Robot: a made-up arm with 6 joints. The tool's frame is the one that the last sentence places.
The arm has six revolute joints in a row. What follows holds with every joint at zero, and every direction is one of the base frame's.
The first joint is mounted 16.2 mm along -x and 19.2 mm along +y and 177.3 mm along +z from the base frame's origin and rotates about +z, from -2 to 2.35 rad.
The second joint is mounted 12.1 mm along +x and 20 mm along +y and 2.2 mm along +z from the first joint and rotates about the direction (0.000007, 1, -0.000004), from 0.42 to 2.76 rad.
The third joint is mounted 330.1 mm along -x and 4.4 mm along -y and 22.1 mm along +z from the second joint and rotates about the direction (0.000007, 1, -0.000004), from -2.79 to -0.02 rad.
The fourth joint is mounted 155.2 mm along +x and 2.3 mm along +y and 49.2 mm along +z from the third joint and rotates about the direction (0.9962, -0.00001, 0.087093), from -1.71 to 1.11 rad.
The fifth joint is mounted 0.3 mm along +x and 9.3 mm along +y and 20.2 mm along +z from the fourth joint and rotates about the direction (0.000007, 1, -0.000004), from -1.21 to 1.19 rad.
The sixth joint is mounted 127 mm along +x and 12.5 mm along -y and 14.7 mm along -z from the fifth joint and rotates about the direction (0.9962, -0.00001, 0.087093), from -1.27 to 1.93 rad.
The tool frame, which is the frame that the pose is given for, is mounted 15 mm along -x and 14.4 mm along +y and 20 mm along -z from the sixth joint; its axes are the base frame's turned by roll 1.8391, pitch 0.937 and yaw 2.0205 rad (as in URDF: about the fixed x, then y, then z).
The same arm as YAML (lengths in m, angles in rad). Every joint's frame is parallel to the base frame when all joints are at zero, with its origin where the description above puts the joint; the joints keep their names.
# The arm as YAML. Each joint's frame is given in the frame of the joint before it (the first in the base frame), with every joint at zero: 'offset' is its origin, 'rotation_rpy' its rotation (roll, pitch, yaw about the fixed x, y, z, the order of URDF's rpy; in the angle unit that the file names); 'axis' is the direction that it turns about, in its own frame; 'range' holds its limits. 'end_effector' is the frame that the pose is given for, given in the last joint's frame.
length_unit: m
angle_unit: rad
chain:
  - id: joint 1
    offset: [-0.0162, 0.0192, 0.1773]
    rotation_rpy: [0.0, 0.0, 0.0]
    axis: [0.0, 0.0, 1.0]
    range: [-2.0, 2.35]
  - id: joint 2
    offset: [0.0121, 0.02, 0.0022]
    rotation_rpy: [0.0, 0.0, 0.0]
    axis: [0.0, 1.0, 0.0]
    range: [0.42, 2.76]
  - id: joint 3
    offset: [-0.3301, -0.0044, 0.0221]
    rotation_rpy: [0.0, 0.0, 0.0]
    axis: [0.0, 1.0, 0.0]
    range: [-2.79, -0.02]
  - id: joint 4
    offset: [0.1552, 0.0023, 0.0492]
    rotation_rpy: [0.0, 0.0, 0.0]
    axis: [0.9962, 0.0, 0.0871]
    range: [-1.71, 1.11]
  - id: joint 5
    offset: [0.0003, 0.0093, 0.0202]
    rotation_rpy: [0.0, 0.0, 0.0]
    axis: [0.0, 1.0, 0.0]
    range: [-1.21, 1.19]
  - id: joint 6
    offset: [0.127, -0.0125, -0.0147]
    rotation_rpy: [0.0, 0.0, 0.0]
    axis: [0.9962, 0.0, 0.0871]
    range: [-1.27, 1.93]
end_effector:
  offset: [-0.015, 0.0144, -0.02]
  rotation_rpy: [1.8391, 0.937, 2.0205]

